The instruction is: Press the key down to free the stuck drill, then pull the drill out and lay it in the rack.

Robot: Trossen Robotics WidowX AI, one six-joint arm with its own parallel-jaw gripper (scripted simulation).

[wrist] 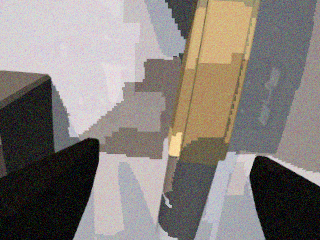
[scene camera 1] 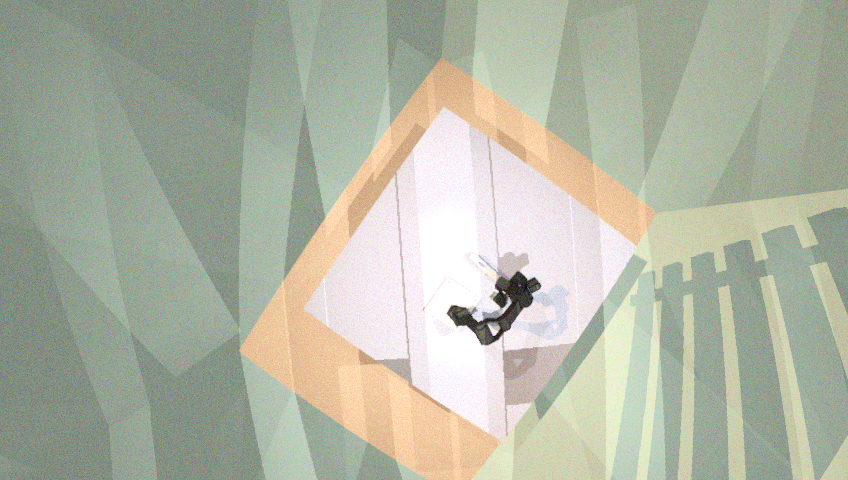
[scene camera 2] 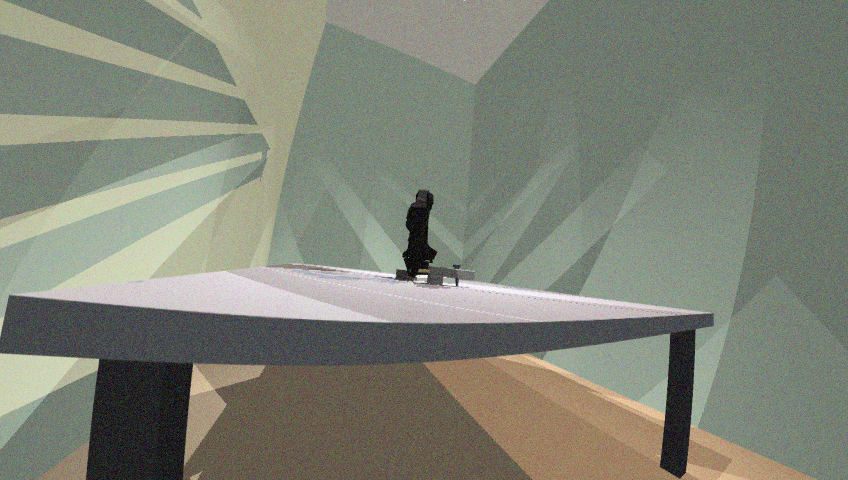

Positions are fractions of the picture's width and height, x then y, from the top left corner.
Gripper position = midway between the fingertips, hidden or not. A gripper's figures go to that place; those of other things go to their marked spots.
My gripper (wrist: 0.55, 0.66): 0.10 m from the lens. A drill (wrist: 0.68, 0.23): 0.05 m from the lens.
